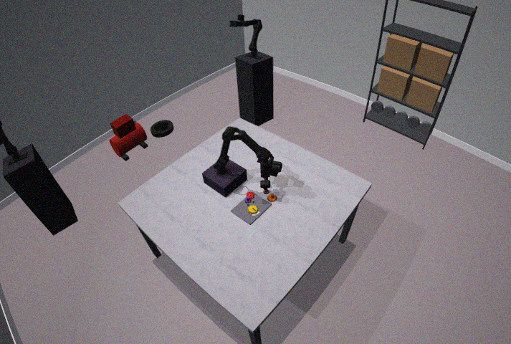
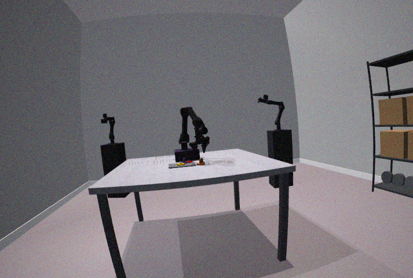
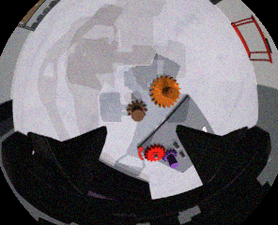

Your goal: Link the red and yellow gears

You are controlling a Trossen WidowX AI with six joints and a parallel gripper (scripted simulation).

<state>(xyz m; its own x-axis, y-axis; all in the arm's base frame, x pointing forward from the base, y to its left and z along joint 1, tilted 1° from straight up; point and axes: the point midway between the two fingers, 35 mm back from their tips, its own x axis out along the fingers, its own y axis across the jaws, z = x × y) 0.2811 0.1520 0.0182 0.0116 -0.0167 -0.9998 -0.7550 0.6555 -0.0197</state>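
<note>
My gripper tip is now 10 mm to the right of the brown gear and 60 mm above it. Round my gripper tip: purple gear 20 mm behind, 140 mm to the right, 50 mm below; then orange gear 70 mm ahead, 60 mm below; then red gear 40 mm behind, 100 mm to the right, 60 mm below.
</note>
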